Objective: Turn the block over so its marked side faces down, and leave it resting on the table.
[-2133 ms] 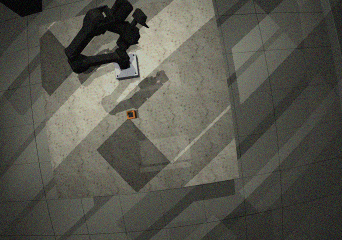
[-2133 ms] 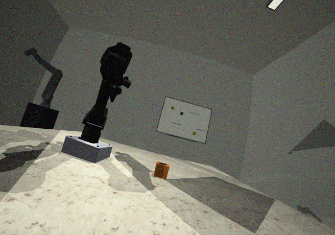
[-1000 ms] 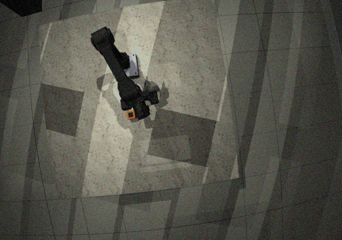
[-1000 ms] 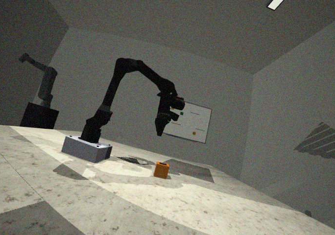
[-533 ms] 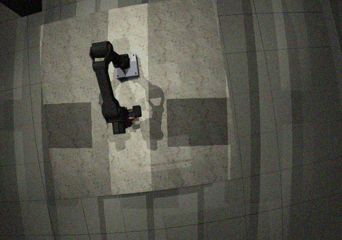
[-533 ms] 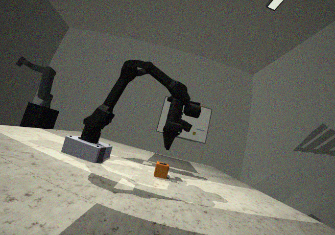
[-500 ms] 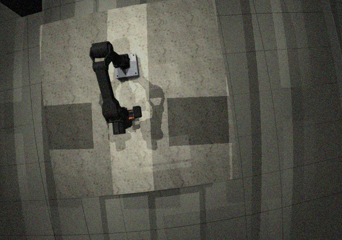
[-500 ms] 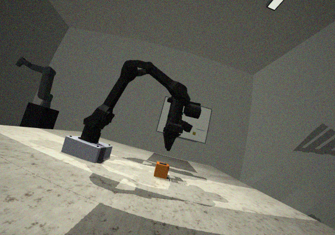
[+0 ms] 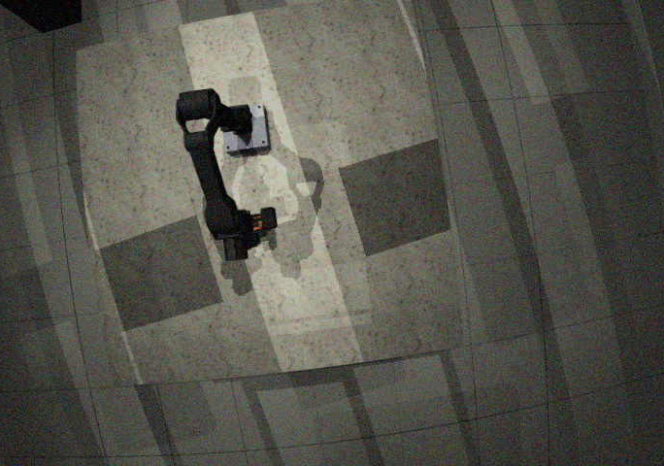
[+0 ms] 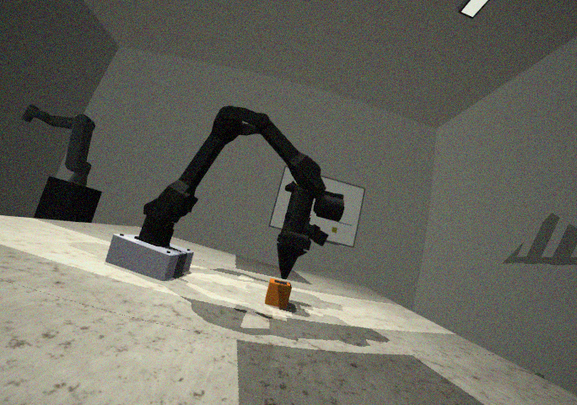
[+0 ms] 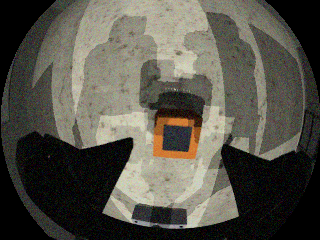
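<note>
My gripper tip is 30 mm above the orange block.
</note>
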